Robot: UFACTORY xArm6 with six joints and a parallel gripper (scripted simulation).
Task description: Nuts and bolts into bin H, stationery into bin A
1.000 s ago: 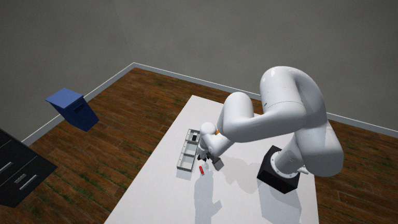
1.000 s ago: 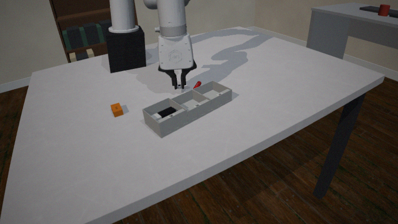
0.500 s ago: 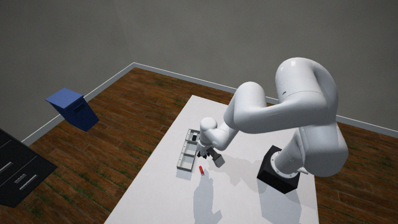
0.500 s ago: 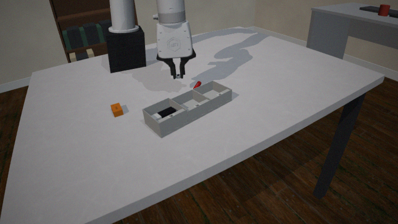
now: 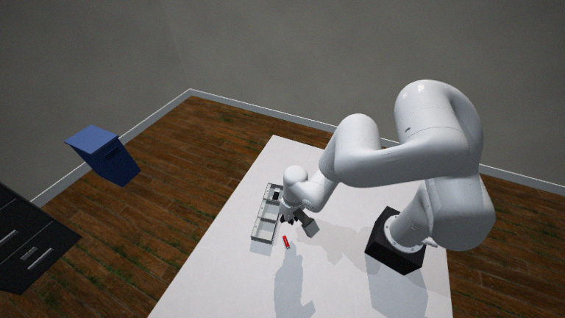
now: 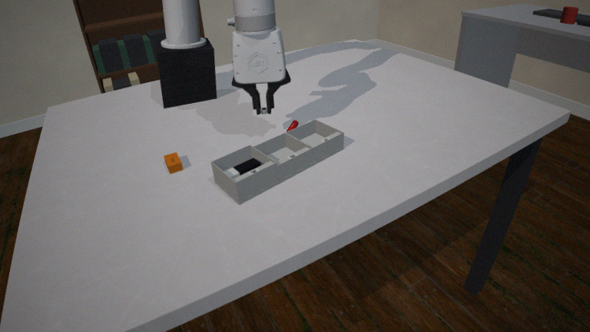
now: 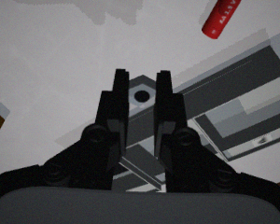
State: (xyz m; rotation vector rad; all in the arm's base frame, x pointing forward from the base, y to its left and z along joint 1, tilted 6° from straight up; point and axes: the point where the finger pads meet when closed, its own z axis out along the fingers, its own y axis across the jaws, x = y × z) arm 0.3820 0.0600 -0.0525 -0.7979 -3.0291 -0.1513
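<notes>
The grey three-compartment bin row is 11 cm ahead of my hand, 2 cm to the right of it and 6 cm below it. The rest, counted from my hand: hex nut 2 cm below; then black block 12 cm ahead, 11 cm to the right, 6 cm below; then red cylindrical marker 7 cm to the left, 8 cm below.
</notes>
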